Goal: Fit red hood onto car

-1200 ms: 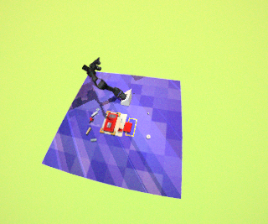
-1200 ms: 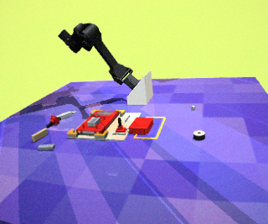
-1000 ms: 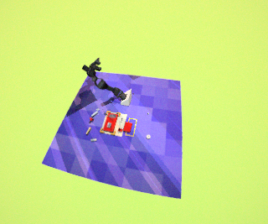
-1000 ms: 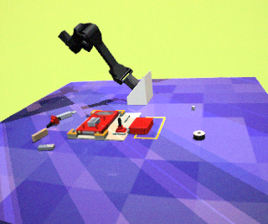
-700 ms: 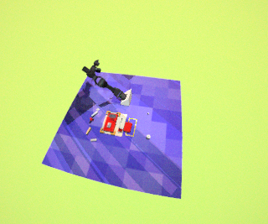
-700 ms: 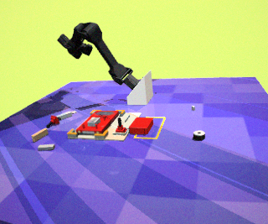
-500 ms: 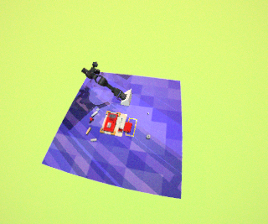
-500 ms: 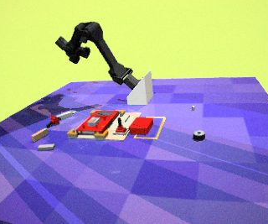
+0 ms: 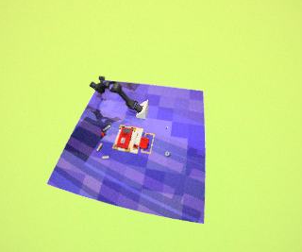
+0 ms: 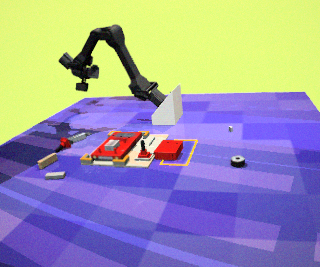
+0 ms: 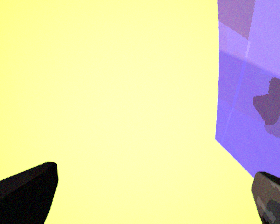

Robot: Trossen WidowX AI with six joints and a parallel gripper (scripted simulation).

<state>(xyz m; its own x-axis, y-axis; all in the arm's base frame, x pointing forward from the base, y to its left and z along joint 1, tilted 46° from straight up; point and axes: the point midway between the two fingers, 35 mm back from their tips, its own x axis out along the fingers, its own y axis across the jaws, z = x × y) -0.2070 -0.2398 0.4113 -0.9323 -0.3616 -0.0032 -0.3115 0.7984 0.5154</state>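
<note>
The wooden block lies 670 mm ahead of my gripper tip, 190 mm to the left of it and 170 mm below it. Also, from my gripper tip: small cube 360 mm ahead, 760 mm to the left, 170 mm below; red hood 550 mm ahead, 570 mm to the left, 160 mm below.
</note>
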